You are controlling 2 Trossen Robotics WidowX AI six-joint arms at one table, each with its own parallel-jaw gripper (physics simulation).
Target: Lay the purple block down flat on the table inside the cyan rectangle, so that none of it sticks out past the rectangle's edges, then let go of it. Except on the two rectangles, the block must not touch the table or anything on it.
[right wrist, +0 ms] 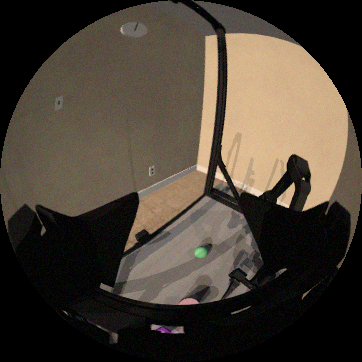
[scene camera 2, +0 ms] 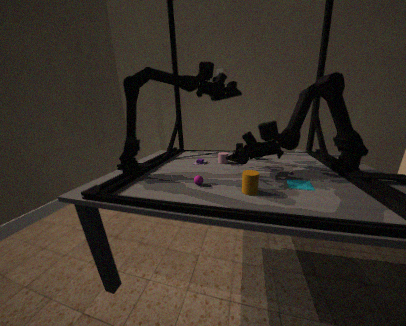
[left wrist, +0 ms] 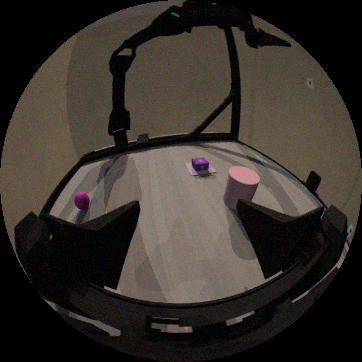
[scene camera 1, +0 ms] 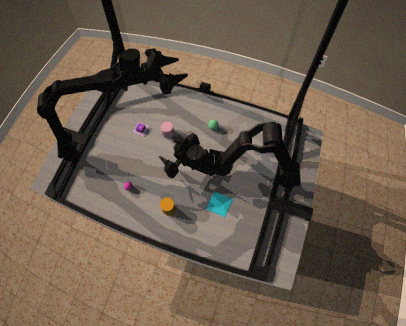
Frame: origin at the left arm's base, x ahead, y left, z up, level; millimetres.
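Seen in the pictures: left gripper, between the fingertips: [scene camera 2: 229,156] [left wrist: 189,205] [scene camera 1: 166,148]; right gripper, between the fingertips: [right wrist: 191,197] [scene camera 2: 235,95] [scene camera 1: 183,66]; left arm's base, origin of its link: [scene camera 2: 347,166] [scene camera 1: 287,181]; right arm's base, origin of its link: [scene camera 2: 130,172] [left wrist: 121,145] [scene camera 1: 70,155].
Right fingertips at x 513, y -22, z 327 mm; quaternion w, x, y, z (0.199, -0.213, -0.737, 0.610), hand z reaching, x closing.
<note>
Offsets run from my right fingertips to a thing's top centre. "spot": to the spot under its first point.
The small purple block {dx +151, dy +147, dz -327 mm} [scene camera 1: 141,128] [scene camera 2: 200,161] [left wrist: 200,164] lies on a pale purple rectangle {spot: dx +127, dy +165, dz -345 mm} [scene camera 1: 142,134] [left wrist: 211,170] at the upper left of the table in scene camera 1. The flat cyan rectangle {spot: dx -326, dy +247, dz -345 mm} [scene camera 1: 220,204] [scene camera 2: 300,185] lies at the lower right in that view, with no block on it. My left gripper [scene camera 1: 169,152] [scene camera 2: 229,159] [left wrist: 189,205] is open and empty above the middle of the table, pointing towards the block from some distance. My right gripper [scene camera 1: 182,68] [scene camera 2: 240,93] [right wrist: 191,197] is open and empty, high above the table's far edge, well away from the block.
A pink cylinder {dx +34, dy +97, dz -294 mm} [scene camera 1: 167,128] [scene camera 2: 223,158] [left wrist: 240,187] stands right of the block, near my left gripper. A green ball {dx -118, dy -33, dz -300 mm} [scene camera 1: 213,125] [right wrist: 201,252] lies farther right. An orange cylinder {dx -169, dy +372, dz -277 mm} [scene camera 1: 167,205] [scene camera 2: 250,183] stands left of the cyan rectangle; a magenta ball {dx +18, dy +392, dz -310 mm} [scene camera 1: 128,186] [scene camera 2: 198,180] [left wrist: 82,200] lies beyond it.
</note>
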